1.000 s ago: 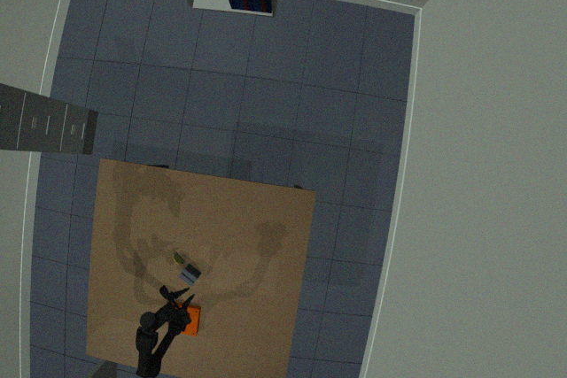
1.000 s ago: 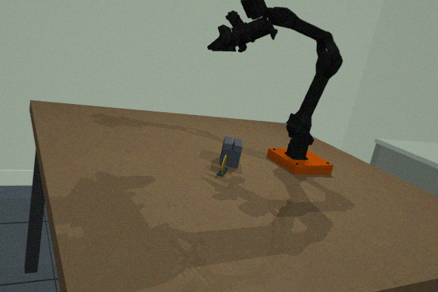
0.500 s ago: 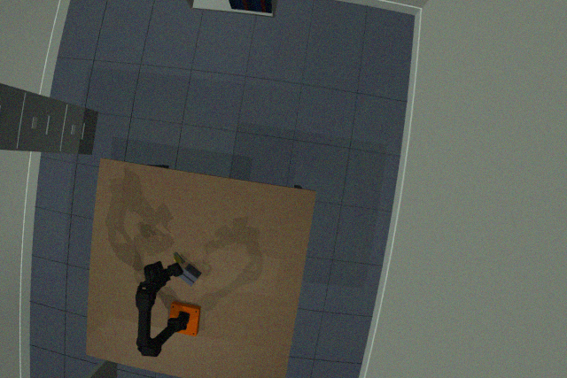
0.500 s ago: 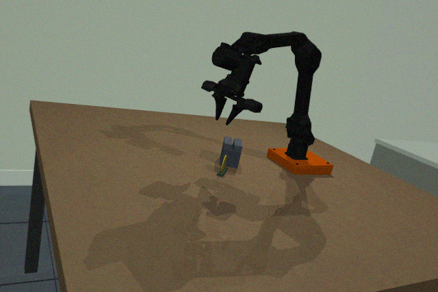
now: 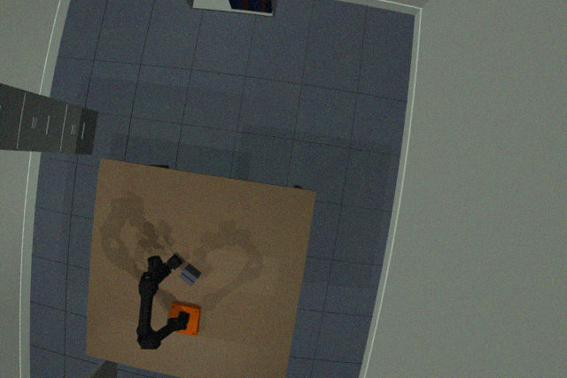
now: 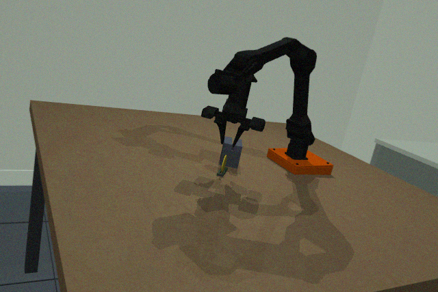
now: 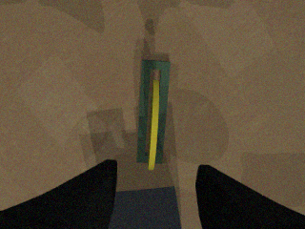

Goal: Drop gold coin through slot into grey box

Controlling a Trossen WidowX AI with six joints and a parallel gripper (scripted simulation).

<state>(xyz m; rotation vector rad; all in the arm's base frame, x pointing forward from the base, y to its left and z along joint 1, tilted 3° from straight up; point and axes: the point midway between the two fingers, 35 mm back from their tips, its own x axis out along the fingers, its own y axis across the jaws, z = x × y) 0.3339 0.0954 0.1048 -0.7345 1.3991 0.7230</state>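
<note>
Right now my gripper tip is 6 cm above the gold coin.
</note>
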